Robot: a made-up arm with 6 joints.
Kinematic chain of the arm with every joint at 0, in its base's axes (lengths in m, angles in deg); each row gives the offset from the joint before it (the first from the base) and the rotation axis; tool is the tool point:
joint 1: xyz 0 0 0.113 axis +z
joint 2: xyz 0 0 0 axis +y
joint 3: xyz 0 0 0.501 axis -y
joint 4: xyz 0 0 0 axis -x
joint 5: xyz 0.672 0 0 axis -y
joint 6: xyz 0 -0.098 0 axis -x
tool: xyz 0 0 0
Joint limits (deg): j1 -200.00..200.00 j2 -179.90..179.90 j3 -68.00..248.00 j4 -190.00..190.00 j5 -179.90..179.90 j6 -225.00..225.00
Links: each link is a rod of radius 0.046 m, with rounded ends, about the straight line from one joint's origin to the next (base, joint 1, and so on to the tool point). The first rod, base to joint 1, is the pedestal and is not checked.
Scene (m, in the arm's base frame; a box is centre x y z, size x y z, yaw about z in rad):
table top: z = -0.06
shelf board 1: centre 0.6 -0.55 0.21 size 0.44 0.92 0.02 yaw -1
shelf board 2: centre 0.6 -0.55 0.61 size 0.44 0.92 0.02 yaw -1
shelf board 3: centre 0.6 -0.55 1.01 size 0.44 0.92 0.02 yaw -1
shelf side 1: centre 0.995 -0.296 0.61 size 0.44 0.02 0.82 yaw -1
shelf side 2: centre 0.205 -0.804 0.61 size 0.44 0.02 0.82 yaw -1
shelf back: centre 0.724 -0.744 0.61 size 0.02 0.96 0.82 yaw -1
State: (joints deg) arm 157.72 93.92 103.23 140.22 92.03 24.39
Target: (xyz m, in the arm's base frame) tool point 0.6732 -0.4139 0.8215
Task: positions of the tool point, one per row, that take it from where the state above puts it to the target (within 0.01 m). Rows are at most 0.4 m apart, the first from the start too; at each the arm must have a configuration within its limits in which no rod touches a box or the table.
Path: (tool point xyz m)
1: -0.9832 0.2785 0.6184
2: -0.7519 0.1632 0.9079
3: -0.4377 0.0469 1.0800
4: -0.0900 -0.0494 1.1168
5: 0.2373 -0.1120 1.0223
6: 0.4956 -0.1373 0.8215
7: 0.5671 -0.2137 0.8393
8: 0.6282 -0.3069 0.8392
9: 0.6731 -0.4139 0.8216

